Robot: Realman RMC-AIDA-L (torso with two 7-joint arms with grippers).
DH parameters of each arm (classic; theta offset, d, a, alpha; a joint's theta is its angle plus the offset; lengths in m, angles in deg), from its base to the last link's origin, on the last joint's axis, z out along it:
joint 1: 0 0.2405 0 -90
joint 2: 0 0 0 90
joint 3: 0 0.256 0 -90
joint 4: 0 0 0 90
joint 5: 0 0.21 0 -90
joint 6: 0 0 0 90
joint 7: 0 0.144 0 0
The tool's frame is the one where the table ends.
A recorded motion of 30 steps. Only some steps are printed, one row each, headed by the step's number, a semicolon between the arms.
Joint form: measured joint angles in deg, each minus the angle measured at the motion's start. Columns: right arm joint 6, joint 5, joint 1, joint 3, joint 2, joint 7, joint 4; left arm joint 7, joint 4, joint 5, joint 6, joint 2, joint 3, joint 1.
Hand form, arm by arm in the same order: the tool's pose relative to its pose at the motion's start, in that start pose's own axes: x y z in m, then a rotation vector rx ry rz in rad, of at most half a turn. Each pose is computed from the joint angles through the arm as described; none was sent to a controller.
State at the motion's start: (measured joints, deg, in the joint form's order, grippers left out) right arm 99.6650 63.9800 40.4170 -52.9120 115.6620 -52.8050 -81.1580; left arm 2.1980 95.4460 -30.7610 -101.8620 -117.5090 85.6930 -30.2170
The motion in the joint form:
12: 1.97 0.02 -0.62 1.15 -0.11 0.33 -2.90; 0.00 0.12 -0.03 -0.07 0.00 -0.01 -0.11
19: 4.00 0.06 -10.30 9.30 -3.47 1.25 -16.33; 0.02 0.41 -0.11 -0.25 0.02 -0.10 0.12
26: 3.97 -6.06 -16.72 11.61 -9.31 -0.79 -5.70; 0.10 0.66 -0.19 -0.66 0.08 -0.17 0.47
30: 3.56 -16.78 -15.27 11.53 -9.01 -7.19 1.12; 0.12 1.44 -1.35 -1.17 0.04 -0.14 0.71
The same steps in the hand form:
12: -0.0014 0.0042 -0.0100 0.0118 0.0024 -0.0214; 0.0006 0.0005 -0.0006 -0.0001 0.0017 0.0026
19: 0.0251 0.0031 -0.0920 0.2827 -0.0128 -0.0225; -0.0005 0.0002 -0.0012 -0.0010 0.0016 0.0010
26: 0.1018 -0.0237 -0.1359 0.3851 0.1315 0.2155; -0.0028 -0.0007 -0.0015 -0.0016 -0.0044 -0.0014
30: 0.1370 -0.0374 -0.1304 0.3911 0.2876 0.2476; -0.0040 0.0030 -0.0032 -0.0207 -0.0033 0.0073

